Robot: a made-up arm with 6 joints. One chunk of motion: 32 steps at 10 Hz.
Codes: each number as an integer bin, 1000 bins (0 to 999) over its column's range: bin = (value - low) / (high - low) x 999, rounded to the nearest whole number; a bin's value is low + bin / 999 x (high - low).
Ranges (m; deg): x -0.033..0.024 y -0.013..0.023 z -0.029..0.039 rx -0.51..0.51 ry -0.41..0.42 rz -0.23..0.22
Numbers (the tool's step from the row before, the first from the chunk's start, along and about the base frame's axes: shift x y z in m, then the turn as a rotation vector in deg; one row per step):
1: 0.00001 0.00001 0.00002 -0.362 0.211 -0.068
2: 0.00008 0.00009 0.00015 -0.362 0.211 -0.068
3: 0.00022 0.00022 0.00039 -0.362 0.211 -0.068
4: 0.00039 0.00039 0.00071 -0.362 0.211 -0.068
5: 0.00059 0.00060 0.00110 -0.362 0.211 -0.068
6: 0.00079 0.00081 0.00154 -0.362 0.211 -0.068
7: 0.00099 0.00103 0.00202 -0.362 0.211 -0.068
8: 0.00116 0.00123 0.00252 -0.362 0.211 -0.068
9: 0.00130 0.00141 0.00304 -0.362 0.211 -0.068
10: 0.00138 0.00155 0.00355 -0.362 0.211 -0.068
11: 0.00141 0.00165 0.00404 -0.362 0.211 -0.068
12: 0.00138 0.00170 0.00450 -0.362 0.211 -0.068
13: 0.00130 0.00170 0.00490 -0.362 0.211 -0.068
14: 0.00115 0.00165 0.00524 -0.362 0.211 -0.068
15: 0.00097 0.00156 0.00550 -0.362 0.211 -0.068
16: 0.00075 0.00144 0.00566 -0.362 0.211 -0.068
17: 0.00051 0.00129 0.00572 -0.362 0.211 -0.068
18: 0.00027 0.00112 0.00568 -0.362 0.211 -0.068
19: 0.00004 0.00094 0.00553 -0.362 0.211 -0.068
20: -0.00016 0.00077 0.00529 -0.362 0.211 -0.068
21: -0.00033 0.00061 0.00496 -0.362 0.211 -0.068
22: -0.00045 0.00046 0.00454 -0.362 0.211 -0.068
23: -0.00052 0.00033 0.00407 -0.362 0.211 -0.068
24: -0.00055 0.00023 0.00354 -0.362 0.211 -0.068
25: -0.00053 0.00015 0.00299 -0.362 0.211 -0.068
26: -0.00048 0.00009 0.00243 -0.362 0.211 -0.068
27: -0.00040 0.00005 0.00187 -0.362 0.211 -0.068
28: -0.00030 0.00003 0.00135 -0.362 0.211 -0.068
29: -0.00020 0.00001 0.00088 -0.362 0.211 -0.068
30: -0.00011 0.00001 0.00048 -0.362 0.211 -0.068
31: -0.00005 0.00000 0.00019 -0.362 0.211 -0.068
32: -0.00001 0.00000 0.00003 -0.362 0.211 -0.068
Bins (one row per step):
1: 579 361 426 145 747 360
2: 580 363 428 145 747 360
3: 582 367 432 145 747 360
4: 585 372 436 145 747 360
5: 589 377 442 145 747 360
6: 592 383 449 145 747 360
7: 596 389 456 145 747 360
8: 599 395 463 145 747 360
9: 601 400 471 145 747 360
10: 603 404 478 145 747 360
11: 603 407 485 145 747 360
12: 603 408 492 145 747 360
13: 601 408 498 145 747 360
14: 599 407 503 145 747 360
15: 595 404 507 145 747 360
16: 592 401 509 145 747 360
17: 587 397 510 145 747 360
18: 583 392 509 145 747 360
19: 579 387 507 145 747 360
20: 576 382 504 145 747 360
21: 573 378 499 145 747 360
22: 570 374 493 145 747 360
23: 569 370 486 145 747 360
24: 569 367 478 145 747 360
25: 569 365 470 145 747 360
26: 570 363 462 145 747 360
27: 571 362 454 145 747 360
28: 573 362 446 145 747 360
29: 575 361 439 145 747 360
30: 576 361 433 145 747 360
31: 577 361 429 145 747 360
32: 578 361 426 145 747 360

